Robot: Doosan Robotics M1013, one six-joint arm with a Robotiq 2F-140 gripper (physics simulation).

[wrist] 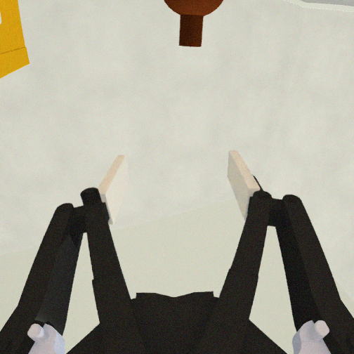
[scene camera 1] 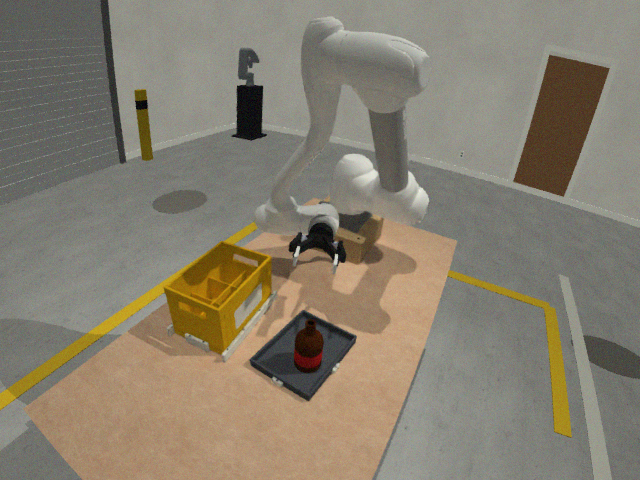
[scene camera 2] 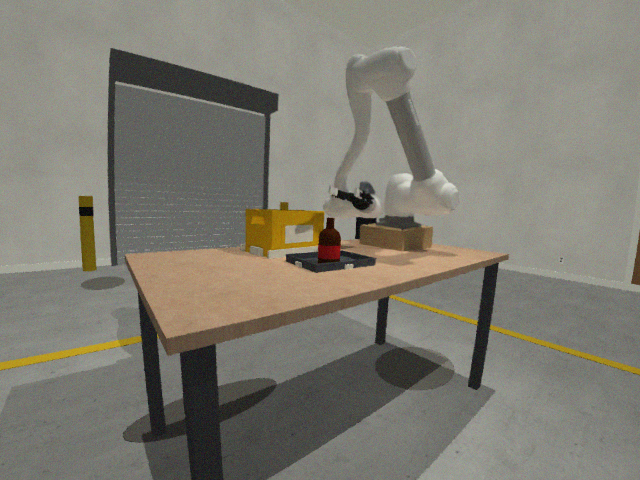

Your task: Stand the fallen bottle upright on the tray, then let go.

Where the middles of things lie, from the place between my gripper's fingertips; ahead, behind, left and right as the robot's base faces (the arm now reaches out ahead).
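Labels:
Position of my hand relative to the brown bottle (scene camera 1: 309, 341): 170 mm above it, 90 mm short of it, 50 mm to the right of it.

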